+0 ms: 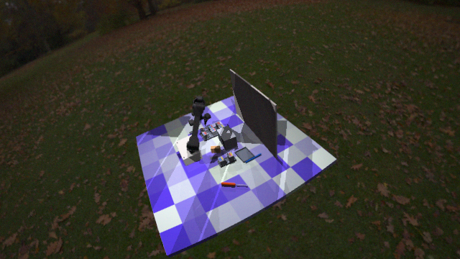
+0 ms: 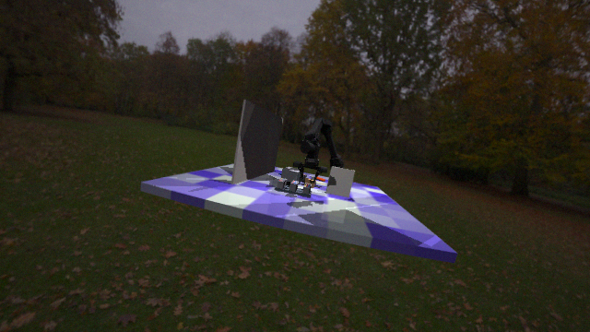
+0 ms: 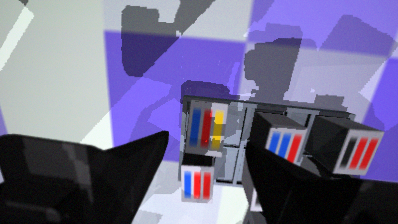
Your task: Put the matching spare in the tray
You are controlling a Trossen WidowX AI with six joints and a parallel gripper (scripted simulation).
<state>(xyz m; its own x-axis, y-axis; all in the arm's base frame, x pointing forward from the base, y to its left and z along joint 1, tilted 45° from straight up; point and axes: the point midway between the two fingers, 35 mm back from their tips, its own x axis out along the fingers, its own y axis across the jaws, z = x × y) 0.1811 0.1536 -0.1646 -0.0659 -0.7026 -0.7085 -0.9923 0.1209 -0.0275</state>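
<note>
Now: gripper tip 3 cm above the grey spare. Round my gripper tip: dark tray 44 cm to the right, 13 cm ahead, 7 cm below; then brown block 27 cm to the right, 5 cm below, 2 cm behind; then grey boxy unit 23 cm to the right, 11 cm ahead, 2 cm below.
</note>
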